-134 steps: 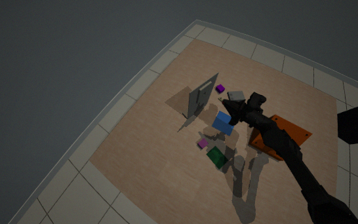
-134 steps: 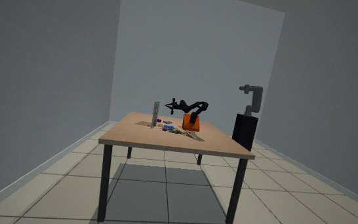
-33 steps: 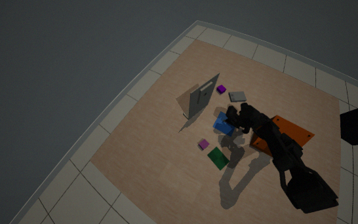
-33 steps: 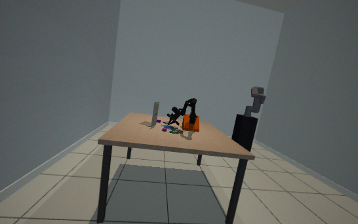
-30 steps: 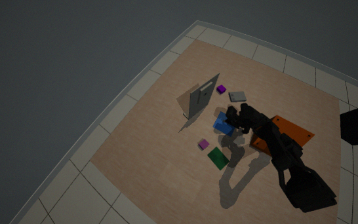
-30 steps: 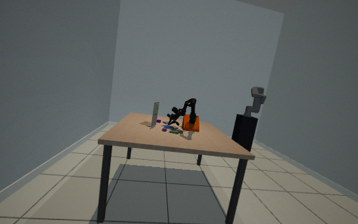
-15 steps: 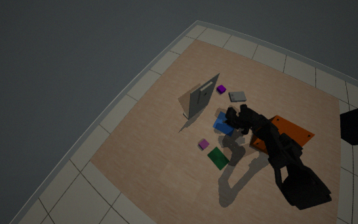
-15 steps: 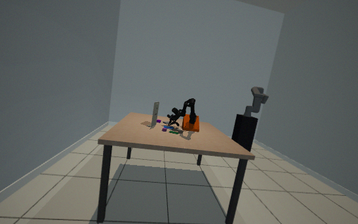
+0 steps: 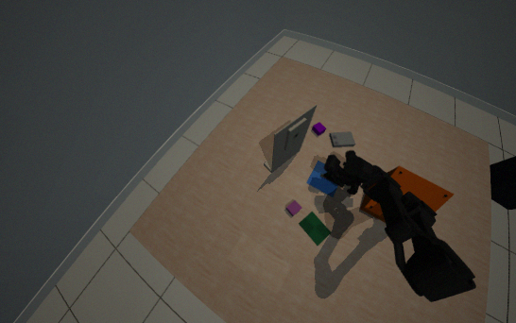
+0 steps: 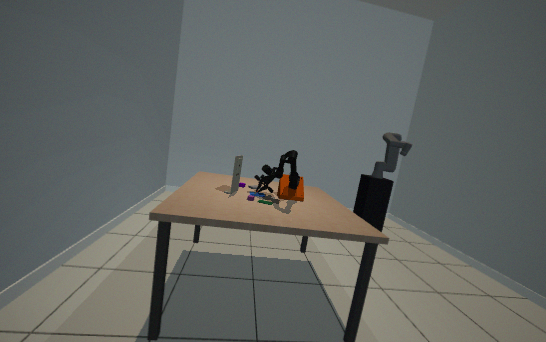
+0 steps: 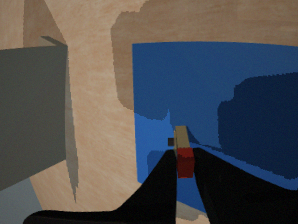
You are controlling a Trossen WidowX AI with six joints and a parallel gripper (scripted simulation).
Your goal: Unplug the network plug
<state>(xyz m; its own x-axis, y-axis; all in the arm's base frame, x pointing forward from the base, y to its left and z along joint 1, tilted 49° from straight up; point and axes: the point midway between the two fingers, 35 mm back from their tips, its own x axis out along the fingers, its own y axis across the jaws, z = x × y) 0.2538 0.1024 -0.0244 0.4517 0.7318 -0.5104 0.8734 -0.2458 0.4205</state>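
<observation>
Now: the red plug 1 cm ahead of my gripper tip. Round my gripper tip: blue marked square: 2 cm below, 1 cm behind; then green block: 19 cm to the left, 8 cm behind, 2 cm below; then grey upright panel: 18 cm ahead, 11 cm above, 3 cm to the left.
</observation>
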